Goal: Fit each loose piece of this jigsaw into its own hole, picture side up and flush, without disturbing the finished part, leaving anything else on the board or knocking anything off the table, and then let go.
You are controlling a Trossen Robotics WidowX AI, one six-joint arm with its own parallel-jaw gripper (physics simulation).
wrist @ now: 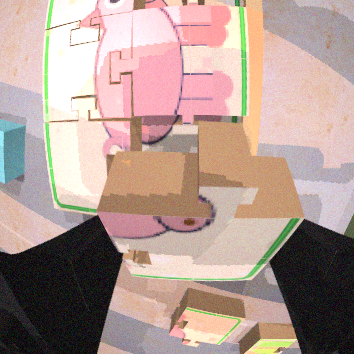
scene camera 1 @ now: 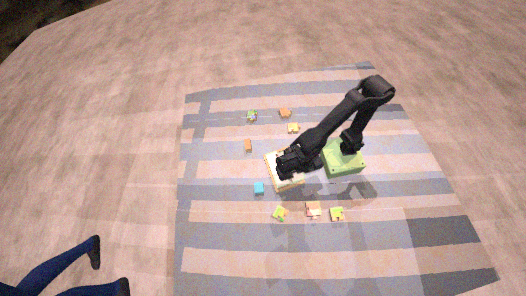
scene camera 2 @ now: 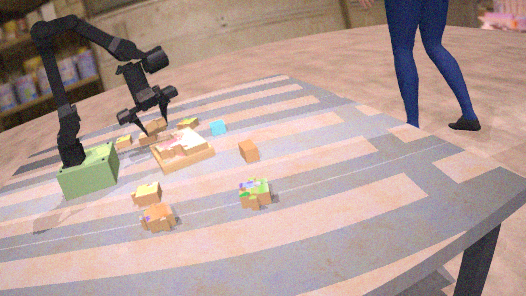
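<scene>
My gripper [scene camera 1: 289,175] [scene camera 2: 156,128] [wrist: 194,214] is shut on a jigsaw piece [scene camera 2: 155,125] [wrist: 185,250] with a white and pink picture and a green edge line. Its picture faces the wrist camera. The piece is above the board [scene camera 1: 291,188] [scene camera 2: 190,161] [wrist: 254,75], near one corner, and hides part of the opening there. The finished pink bird part [wrist: 155,75] lies in the board beside that opening. Another pink and white piece with a green line [scene camera 1: 313,207] [scene camera 2: 148,138] [wrist: 210,322] lies loose on the table, off the board.
Green-yellow pieces [scene camera 1: 336,214] [scene camera 1: 279,213] and a cyan block [scene camera 1: 258,188] [scene camera 2: 217,127] [wrist: 11,150] lie near the board. An orange-brown block [scene camera 1: 248,145] [scene camera 2: 249,150] and several other pieces [scene camera 2: 255,190] [scene camera 2: 159,216] [scene camera 2: 147,192] lie on its other side. The arm stands on a green box [scene camera 1: 342,162] [scene camera 2: 90,175].
</scene>
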